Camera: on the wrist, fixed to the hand. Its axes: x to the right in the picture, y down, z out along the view.
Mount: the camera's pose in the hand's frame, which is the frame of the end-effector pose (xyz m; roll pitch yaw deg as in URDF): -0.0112 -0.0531 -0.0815 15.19 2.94 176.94
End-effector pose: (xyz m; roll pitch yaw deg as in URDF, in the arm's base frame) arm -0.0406 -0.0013 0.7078 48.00 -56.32 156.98
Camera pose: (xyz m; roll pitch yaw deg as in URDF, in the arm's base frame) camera -0.1167 0.0038 0.6464 -38.99 55.78 -30.56
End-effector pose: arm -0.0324 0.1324 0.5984 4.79 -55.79 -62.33
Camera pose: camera -0.0433 0.0538 0.5410 5.21 58.32 111.40
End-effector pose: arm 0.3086 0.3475 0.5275 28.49 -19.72 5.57
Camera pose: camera 0.3314 0.3419 0.4324 -14.74 20.79 -178.81
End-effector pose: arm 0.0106 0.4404 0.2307 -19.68 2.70 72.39
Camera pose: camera 0.0802 0.4037 0.1724 34.97 1.10 -109.50
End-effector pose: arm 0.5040 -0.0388 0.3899 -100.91 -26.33 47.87
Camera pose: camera 0.5291 -0.1154 0.4455 118.01 28.72 -128.18
